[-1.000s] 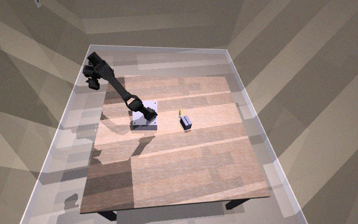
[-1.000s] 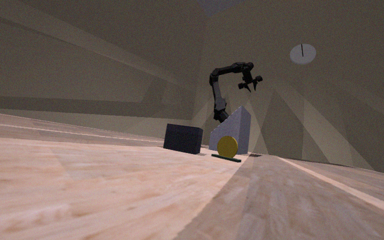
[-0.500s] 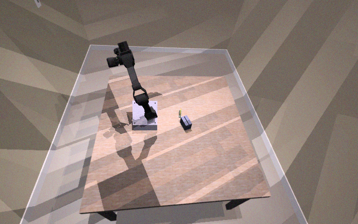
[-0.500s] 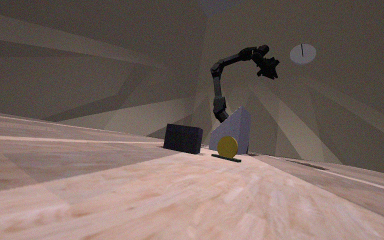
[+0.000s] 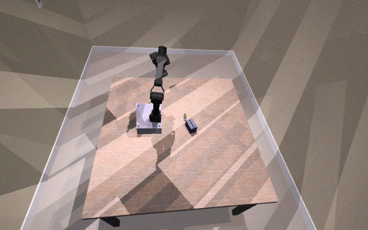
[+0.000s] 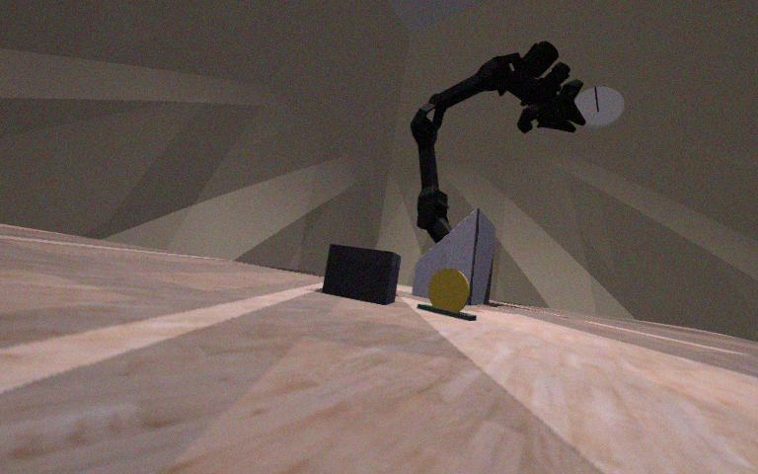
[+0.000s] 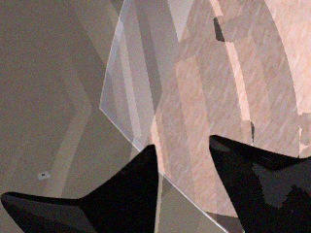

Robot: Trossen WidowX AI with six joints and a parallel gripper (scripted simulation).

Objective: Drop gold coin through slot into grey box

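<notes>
My gripper tip is now 220 mm short of the gold coin, 220 mm to the left of it and 380 mm above it.
</notes>
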